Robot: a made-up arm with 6 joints. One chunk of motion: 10 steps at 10 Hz.
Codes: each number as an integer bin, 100 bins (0 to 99) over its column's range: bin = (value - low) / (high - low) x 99, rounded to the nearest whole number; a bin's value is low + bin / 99 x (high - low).
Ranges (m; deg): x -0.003..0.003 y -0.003..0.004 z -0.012..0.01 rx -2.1..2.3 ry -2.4..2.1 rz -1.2..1
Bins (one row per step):
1: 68 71 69 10 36 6
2: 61 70 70 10 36 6
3: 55 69 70 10 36 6
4: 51 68 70 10 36 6
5: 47 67 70 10 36 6
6: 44 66 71 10 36 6
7: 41 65 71 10 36 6
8: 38 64 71 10 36 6
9: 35 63 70 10 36 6
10: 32 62 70 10 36 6
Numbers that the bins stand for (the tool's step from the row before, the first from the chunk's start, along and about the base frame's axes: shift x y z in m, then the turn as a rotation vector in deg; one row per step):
1: 0.00112 0.00202 0.00333 -1.656 -0.764 -1.067
2: 0.00070 0.00195 0.00356 -1.656 -0.764 -1.067
3: 0.00033 0.00188 0.00356 -1.656 -0.764 -1.067
4: 0.00009 0.00181 0.00356 -1.656 -0.764 -1.067
5: -0.00015 0.00174 0.00356 -1.656 -0.764 -1.067
6: -0.00033 0.00167 0.00378 -1.656 -0.764 -1.067
7: -0.00052 0.00160 0.00378 -1.656 -0.764 -1.067
8: -0.00070 0.00153 0.00378 -1.656 -0.764 -1.067
9: -0.00088 0.00145 0.00356 -1.656 -0.764 -1.067
10: -0.00106 0.00138 0.00356 -1.656 -0.764 -1.067

